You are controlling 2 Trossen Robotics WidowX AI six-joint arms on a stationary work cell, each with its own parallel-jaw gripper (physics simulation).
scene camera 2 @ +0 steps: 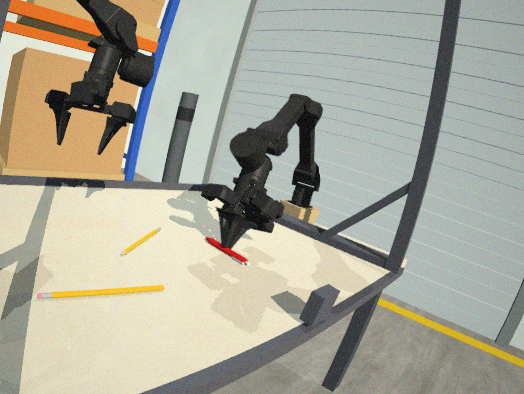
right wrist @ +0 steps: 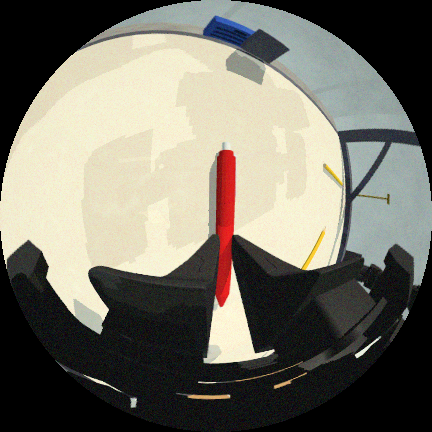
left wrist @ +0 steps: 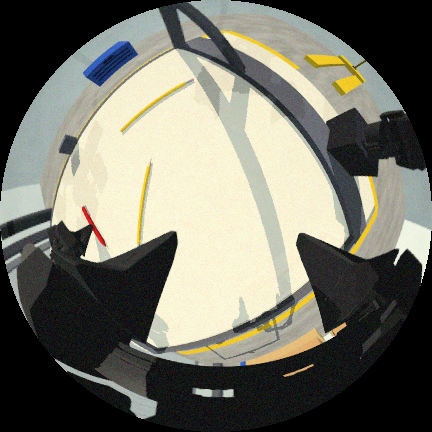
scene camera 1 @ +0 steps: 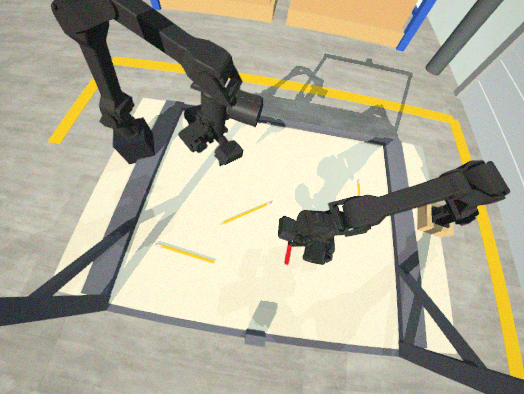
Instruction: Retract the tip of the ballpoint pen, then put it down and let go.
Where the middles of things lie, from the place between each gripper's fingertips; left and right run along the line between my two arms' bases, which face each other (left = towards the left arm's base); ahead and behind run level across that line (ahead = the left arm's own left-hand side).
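There is the red ballpoint pen [right wrist: 226, 160], and it is right at my right hand. Counted from my left hand, the pen is 170 mm behind, 140 mm below and 280 mm to the right of it. By its middle, the pen is nearer to my right hand than to my left hand.
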